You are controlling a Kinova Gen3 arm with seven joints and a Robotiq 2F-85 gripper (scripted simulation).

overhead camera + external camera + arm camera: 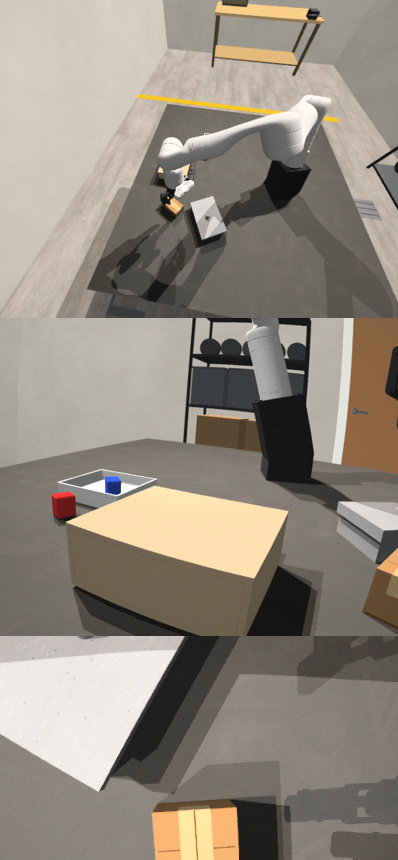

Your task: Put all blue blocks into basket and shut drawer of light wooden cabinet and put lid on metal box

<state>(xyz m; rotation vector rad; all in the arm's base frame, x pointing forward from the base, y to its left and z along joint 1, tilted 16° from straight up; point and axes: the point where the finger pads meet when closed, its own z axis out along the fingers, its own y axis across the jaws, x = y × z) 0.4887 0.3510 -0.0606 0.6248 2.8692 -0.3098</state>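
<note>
Now: the brown box 4 cm ahead of my hand, 1 cm to the right of it and 15 cm below it. The rest, counted from my hand: grey metal box (16 cm behind, 16 cm below); then lid (16 cm behind, 14 cm below); then drawer (10 cm ahead, 25 cm to the right, 15 cm below).
</note>
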